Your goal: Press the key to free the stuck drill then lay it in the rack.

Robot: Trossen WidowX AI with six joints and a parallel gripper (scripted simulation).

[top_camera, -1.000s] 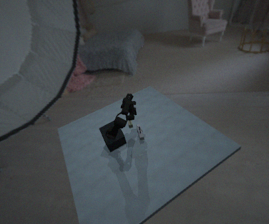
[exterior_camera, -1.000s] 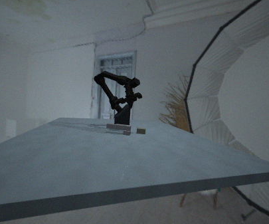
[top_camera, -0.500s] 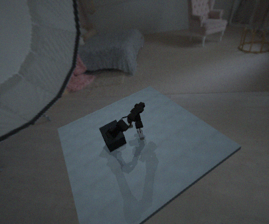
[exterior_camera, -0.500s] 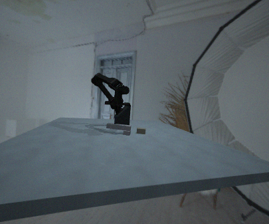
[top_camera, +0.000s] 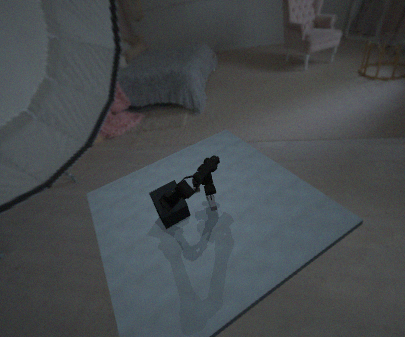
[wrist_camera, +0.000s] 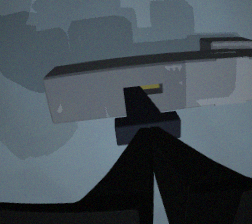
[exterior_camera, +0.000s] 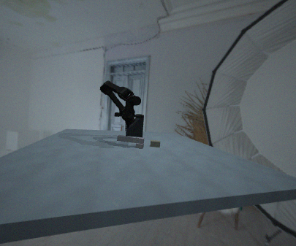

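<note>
Now: gripper tip 20 mm short of the drill, 50 mm to the right of it and 80 mm above it. The rest, counted from my gripper tip: grey sleeve 10 mm ahead, 30 mm to the left, 90 mm below.
</note>
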